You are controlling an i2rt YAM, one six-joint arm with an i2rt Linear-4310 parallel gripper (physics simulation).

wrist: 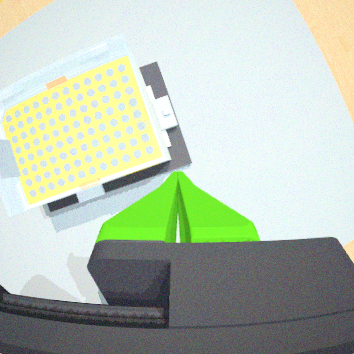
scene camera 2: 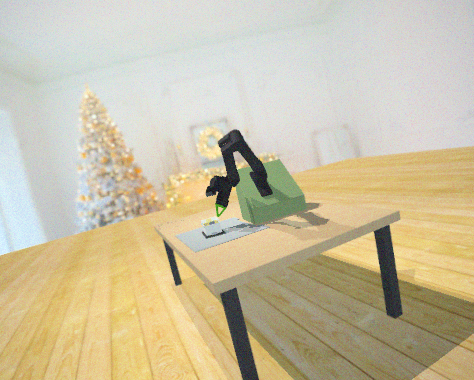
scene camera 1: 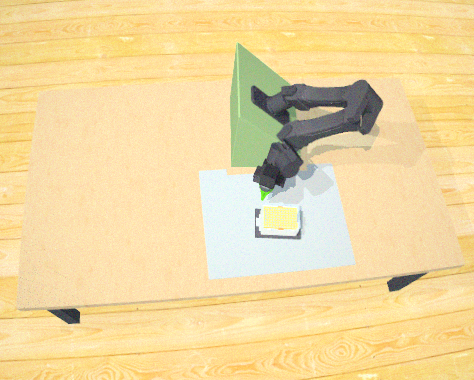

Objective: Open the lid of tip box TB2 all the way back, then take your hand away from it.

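Note:
The tip box sits in a dark low holder on the pale mat. Its yellow perforated rack faces up. The clear lid is faint; its walls show along the upper and left sides of the rack in the wrist view. I cannot tell its angle. A white tab sticks out at the box's right side there. No TB2 label is readable. My gripper is shut and empty, its green tips meeting just off the box's near right corner in the wrist view.
The pale mat lies on the wooden table. A large green wedge-shaped block stands behind the mat, beneath the arm's base. The arm reaches over the mat's back part.

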